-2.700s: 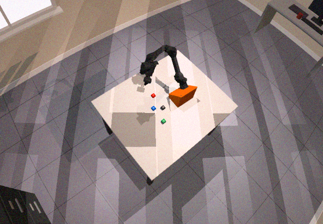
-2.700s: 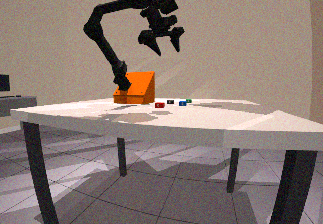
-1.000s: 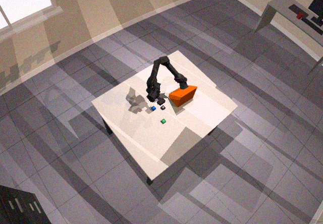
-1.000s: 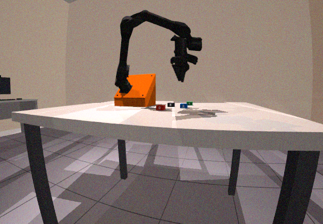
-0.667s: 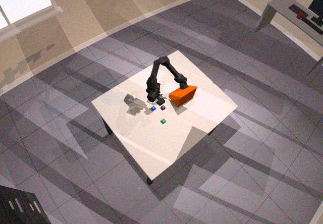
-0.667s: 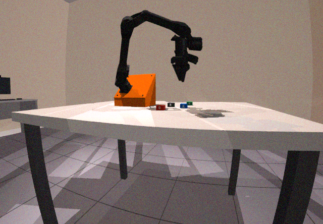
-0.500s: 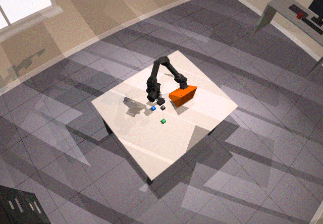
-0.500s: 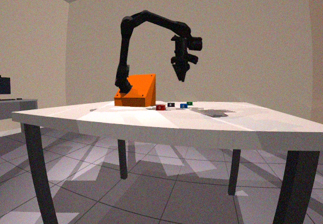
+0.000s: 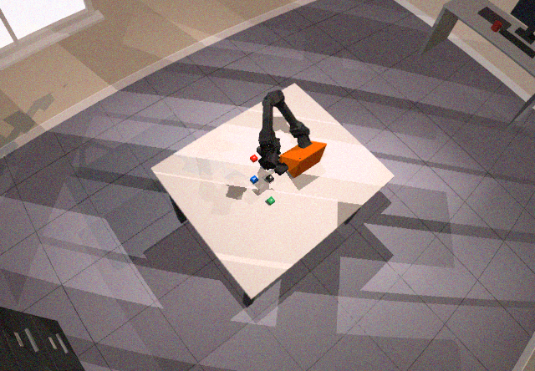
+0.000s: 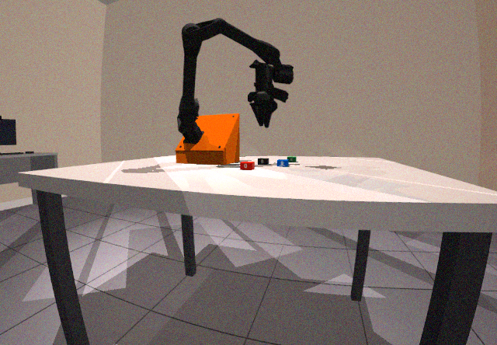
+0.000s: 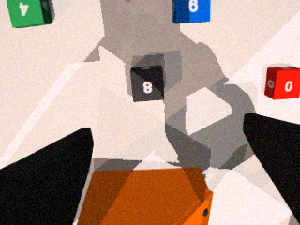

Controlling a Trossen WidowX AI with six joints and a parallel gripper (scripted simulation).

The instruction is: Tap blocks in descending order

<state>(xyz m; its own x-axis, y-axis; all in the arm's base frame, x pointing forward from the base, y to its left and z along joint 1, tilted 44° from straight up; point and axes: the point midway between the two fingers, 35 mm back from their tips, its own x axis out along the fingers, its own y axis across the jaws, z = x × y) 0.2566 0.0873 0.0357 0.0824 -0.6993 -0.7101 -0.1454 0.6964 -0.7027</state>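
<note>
My gripper tip is now 7 cm short of the blue block, 3 cm to the left of it and 11 cm above it. Also, from my gripper tip: green block (6 cm ahead, 12 cm to the left, 11 cm below); black block (1 cm behind, 1 cm to the left, 11 cm below); red block (1 cm ahead, 15 cm to the right, 11 cm below).
</note>
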